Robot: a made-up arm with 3 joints.
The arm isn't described. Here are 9 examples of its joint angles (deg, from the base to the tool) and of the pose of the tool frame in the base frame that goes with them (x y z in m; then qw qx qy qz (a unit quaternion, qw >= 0)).
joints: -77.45 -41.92 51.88
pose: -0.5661 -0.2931 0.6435 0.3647 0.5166 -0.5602 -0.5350
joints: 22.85 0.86 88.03
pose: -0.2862 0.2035 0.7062 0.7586 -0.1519 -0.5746 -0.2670
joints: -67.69 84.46 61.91
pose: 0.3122 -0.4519 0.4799 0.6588 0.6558 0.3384 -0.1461
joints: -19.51 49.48 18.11
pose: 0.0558 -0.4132 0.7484 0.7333 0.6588 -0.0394 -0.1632
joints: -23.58 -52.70 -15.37
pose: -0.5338 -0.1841 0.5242 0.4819 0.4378 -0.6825 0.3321
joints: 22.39 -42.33 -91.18
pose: -0.2925 -0.0252 0.6393 0.4360 0.3975 0.0609 0.8051
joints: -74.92 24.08 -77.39
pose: 0.0552 -0.4774 0.3674 0.2758 -0.8806 0.2569 -0.2871
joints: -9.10 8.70 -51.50
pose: -0.1052 -0.3362 0.7120 0.4516 0.7920 -0.1969 0.3606
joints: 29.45 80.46 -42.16
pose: 0.2193 -0.2924 0.5272 0.6360 0.7454 0.1137 -0.1643
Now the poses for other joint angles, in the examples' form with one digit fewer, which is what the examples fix.
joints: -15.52 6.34 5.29
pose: -0.270 -0.325 0.785 0.690 0.621 -0.371 0.033
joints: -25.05 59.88 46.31
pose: 0.142 -0.394 0.754 0.820 0.505 0.055 -0.262
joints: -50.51 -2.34 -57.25
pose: -0.157 -0.500 0.545 0.138 0.852 -0.370 0.343
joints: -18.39 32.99 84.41
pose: -0.036 -0.209 0.899 0.883 0.153 -0.195 -0.398
